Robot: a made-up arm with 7 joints.
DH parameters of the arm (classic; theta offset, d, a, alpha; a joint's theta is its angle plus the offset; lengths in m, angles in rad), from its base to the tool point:
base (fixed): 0 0 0 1.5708
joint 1: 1.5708 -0.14 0 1.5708
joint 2: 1.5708 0 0 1.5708
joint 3: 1.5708 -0.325 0 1.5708
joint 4: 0 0 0 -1.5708
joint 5: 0 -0.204 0 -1.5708
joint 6: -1.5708 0 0 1.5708
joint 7: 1.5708 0 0 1.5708
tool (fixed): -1.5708 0 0 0
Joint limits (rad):
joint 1: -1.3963..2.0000
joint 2: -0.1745..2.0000
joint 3: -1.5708..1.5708
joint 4: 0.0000..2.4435
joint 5: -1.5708..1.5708
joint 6: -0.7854..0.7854
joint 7: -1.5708..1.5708
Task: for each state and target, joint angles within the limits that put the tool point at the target. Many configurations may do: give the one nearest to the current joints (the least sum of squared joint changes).
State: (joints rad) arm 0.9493 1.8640 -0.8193 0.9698 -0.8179 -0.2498 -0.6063
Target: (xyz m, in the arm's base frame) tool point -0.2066 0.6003 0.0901
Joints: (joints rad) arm 1.6196 2.0000 -0.0789 0.5145 -0.8179 -0.2498 -0.6063
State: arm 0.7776 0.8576 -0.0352 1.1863 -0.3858 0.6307 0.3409
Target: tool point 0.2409 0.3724 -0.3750
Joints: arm 0.2923 0.5310 -0.1346 0.6517 -0.3858 0.6307 0.3409
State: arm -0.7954 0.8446 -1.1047 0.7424 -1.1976 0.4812 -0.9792
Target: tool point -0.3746 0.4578 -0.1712
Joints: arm -1.2117 0.7916 -1.1772 0.3749 -1.1976 0.4812 -0.9792
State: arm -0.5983 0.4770 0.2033 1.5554 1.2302 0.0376 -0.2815
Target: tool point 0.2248 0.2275 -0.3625
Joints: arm 0.0853 0.2017 0.0493 1.2457 1.2302 0.0376 -0.2815
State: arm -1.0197 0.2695 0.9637 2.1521 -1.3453 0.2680 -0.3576
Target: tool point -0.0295 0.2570 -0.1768
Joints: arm -0.7377 0.1774 0.7396 2.4417 -1.3453 0.2680 -0.3576
